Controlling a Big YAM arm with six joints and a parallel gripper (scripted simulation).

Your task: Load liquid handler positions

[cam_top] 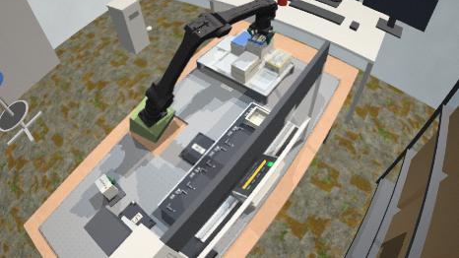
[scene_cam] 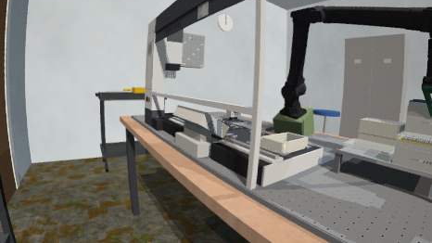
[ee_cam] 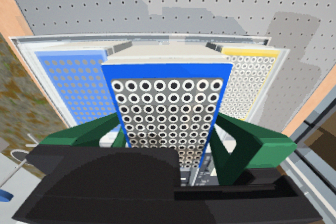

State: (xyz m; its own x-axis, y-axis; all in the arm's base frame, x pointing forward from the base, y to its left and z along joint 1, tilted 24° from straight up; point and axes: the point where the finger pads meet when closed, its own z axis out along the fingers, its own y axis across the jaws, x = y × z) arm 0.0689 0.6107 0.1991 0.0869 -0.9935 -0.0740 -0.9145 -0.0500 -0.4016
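The white sealed block lies 140 mm to the right of my hand, 60 mm below it and 10 mm ahead of it. Round my hand: yellow tip rack: 120 mm ahead, 80 mm below; blue tip rack: 10 mm to the right, 10 mm ahead; grey shelf: 130 mm below, 70 mm to the right, 50 mm behind.
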